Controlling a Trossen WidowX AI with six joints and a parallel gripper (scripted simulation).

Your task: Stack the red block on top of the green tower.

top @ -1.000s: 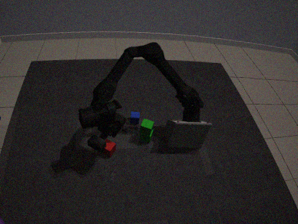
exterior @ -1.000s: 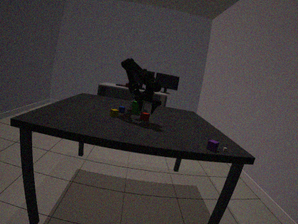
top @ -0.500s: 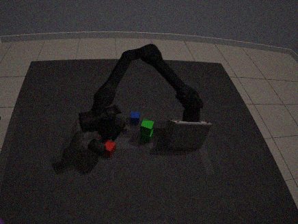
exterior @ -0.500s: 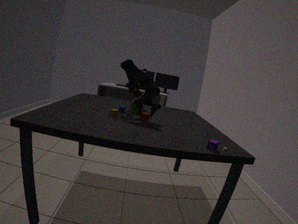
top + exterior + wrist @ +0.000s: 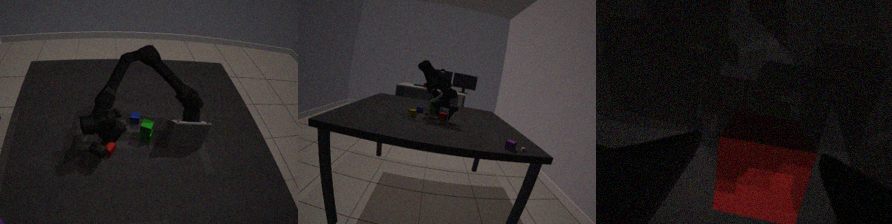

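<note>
Right now my gripper tip is 10 mm below the red block. Also, from my gripper tip: blue cube (160 mm to the right, 140 mm behind, 10 mm above); yellow cube (210 mm to the right, 20 mm ahead, 10 mm above); small grey piece (110 mm to the right, 90 mm behind).
</note>
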